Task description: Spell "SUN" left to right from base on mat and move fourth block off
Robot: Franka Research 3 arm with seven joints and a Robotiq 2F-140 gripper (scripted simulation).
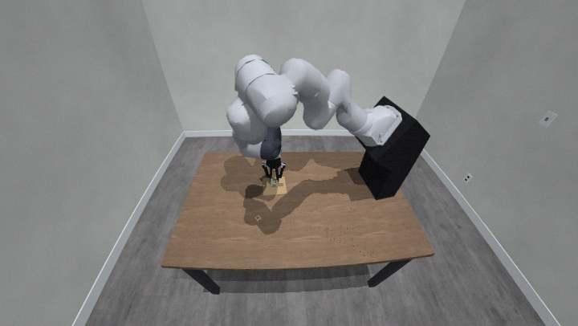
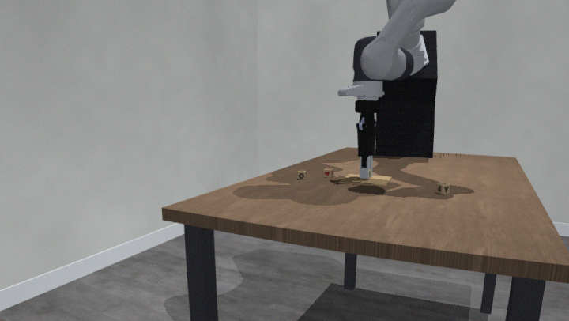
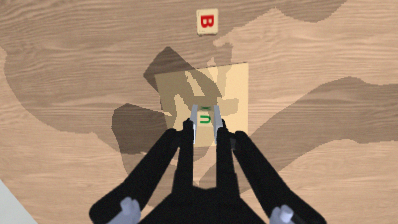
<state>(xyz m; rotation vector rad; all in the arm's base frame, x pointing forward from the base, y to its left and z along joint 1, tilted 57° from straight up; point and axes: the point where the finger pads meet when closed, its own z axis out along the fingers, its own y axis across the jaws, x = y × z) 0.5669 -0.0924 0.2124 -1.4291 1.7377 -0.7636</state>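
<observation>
My gripper is now 2 cm above the U block. The rest, counted from my hand: S block (4 cm ahead, 19 cm to the right, 3 cm below); then tan mat (4 cm below).
</observation>
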